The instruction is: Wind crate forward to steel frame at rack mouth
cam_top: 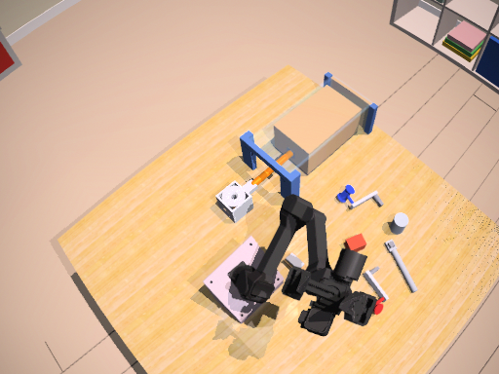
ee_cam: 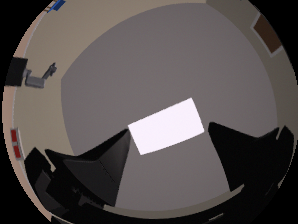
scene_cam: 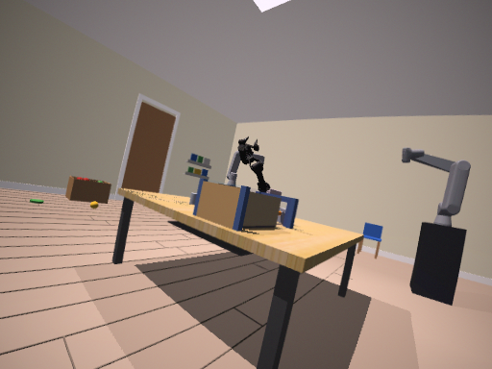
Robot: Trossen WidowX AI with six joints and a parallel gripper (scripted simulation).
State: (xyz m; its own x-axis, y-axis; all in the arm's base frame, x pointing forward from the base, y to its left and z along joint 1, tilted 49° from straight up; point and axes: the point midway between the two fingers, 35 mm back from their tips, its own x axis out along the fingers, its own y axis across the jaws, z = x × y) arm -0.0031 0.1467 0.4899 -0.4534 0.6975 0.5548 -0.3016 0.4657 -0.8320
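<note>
Right now the crank handle is 600 mm below my gripper tip, 290 mm ahead of it and 50 mm to the right of it. Also, from my gripper tip: winch (590 mm below, 510 mm to the left, 160 mm ahead); red knob (590 mm below, 250 mm ahead, 80 mm to the right); wooden-handled tool (600 mm below, 170 mm to the left, 170 mm ahead).
</note>
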